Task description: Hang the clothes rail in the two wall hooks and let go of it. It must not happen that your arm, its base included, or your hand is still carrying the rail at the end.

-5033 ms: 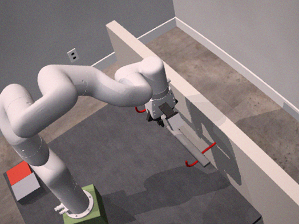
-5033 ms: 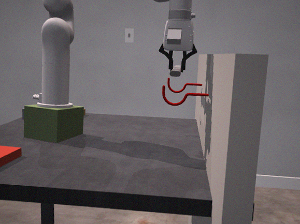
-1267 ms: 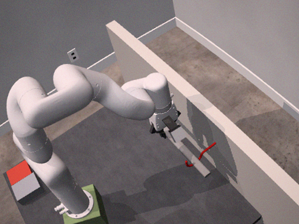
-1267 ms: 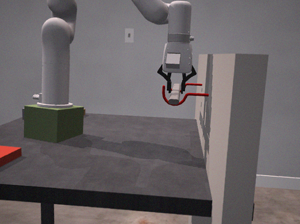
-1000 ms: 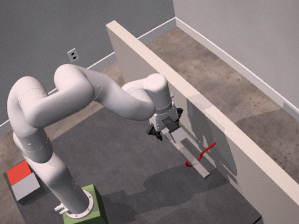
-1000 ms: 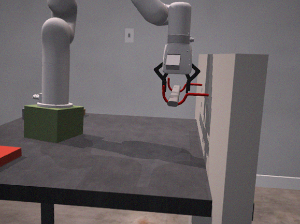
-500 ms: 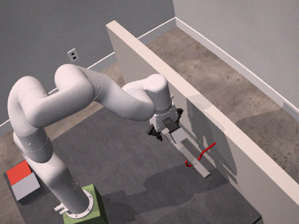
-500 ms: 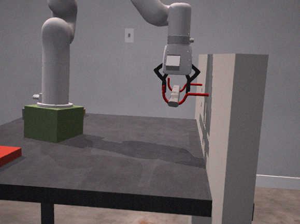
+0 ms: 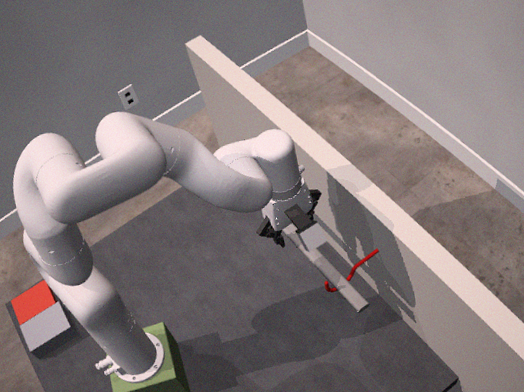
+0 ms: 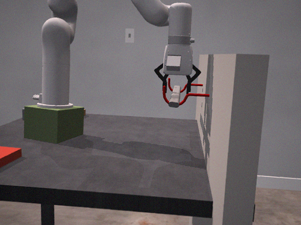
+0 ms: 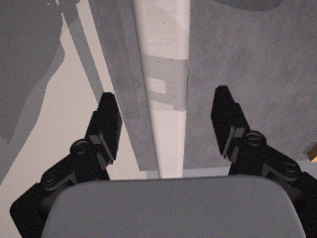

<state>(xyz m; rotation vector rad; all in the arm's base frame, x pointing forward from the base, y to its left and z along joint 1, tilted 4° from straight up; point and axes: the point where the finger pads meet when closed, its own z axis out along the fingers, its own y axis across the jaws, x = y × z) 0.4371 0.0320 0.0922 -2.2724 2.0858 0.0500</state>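
The grey clothes rail is 2 cm below my hand. The rest, counted from my hand: beige wall panel (41 cm below, 12 cm ahead, 1 cm to the left); grey block (64 cm behind, 21 cm to the left, 17 cm below).
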